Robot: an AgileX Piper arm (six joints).
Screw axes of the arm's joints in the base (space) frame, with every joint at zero. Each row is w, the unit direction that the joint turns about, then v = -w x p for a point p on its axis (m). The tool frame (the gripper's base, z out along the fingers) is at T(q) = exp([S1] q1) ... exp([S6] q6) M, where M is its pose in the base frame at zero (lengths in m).
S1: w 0 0 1 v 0 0 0
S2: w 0 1 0 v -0.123 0 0
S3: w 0 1 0 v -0.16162 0 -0.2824
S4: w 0.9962 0 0.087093 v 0 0.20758 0
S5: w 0 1 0 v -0.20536 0 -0.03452
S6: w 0.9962 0 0.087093 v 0 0.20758 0
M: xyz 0.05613 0 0.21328 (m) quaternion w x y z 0.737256 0 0.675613 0
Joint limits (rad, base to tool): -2.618..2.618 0..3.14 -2.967..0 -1.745..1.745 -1.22..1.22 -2.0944..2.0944
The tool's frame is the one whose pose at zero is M.
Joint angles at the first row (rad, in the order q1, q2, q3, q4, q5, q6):
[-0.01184, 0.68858, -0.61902, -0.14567, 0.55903, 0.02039]
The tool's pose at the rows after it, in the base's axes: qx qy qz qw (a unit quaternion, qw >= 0); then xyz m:
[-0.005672, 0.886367, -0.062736, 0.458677, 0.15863, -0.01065, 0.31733]
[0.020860, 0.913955, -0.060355, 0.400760, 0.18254, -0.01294, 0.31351]
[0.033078, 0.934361, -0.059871, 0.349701, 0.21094, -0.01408, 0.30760]
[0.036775, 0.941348, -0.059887, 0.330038, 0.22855, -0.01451, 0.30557]
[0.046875, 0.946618, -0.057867, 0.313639, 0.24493, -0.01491, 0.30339]
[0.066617, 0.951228, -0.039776, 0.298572, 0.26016, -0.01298, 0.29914]
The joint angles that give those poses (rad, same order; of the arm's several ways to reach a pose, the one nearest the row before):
[-0.01187, 0.81031, -0.69570, -0.17378, 0.59102, 0.06986]
[-0.01188, 0.93913, -0.76806, -0.19231, 0.66782, 0.13328]
[-0.01182, 1.07849, -0.84648, -0.19448, 0.71934, 0.15822]
[-0.01184, 1.15619, -0.89825, -0.19445, 0.73592, 0.16560]
[-0.01184, 1.22654, -0.94845, -0.19446, 0.75191, 0.18625]
[-0.01184, 1.29139, -0.99137, -0.15841, 0.76091, 0.20923]

